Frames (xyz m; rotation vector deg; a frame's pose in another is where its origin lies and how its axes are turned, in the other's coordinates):
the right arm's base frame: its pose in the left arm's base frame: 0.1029 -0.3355 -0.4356 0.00 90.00 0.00
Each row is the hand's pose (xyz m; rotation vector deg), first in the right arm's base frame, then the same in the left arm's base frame.
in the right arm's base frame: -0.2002 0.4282 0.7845 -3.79 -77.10 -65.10
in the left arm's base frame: 0.8874 0.0927 -0.2354 -44.66 4.00 -39.74
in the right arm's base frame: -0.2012 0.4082 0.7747 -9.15 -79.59 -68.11
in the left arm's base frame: 0.8776 0.0727 -0.2344 -49.71 0.56 -37.94
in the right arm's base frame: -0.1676 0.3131 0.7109 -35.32 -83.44 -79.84
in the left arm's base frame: 0.8138 -0.0224 -0.2680 -72.73 -9.34 -28.12
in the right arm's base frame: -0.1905 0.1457 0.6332 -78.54 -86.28 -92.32
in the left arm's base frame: 0.7361 -0.1898 -0.2451 -104.52 -27.35 -8.43
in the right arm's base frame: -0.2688 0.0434 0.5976 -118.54 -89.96 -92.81
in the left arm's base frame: 0.7005 -0.2921 -0.1668 -123.94 -48.60 15.09
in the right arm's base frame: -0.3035 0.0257 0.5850 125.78 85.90 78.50
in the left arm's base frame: 0.6879 -0.3098 -0.1321 -127.84 -61.86 29.59
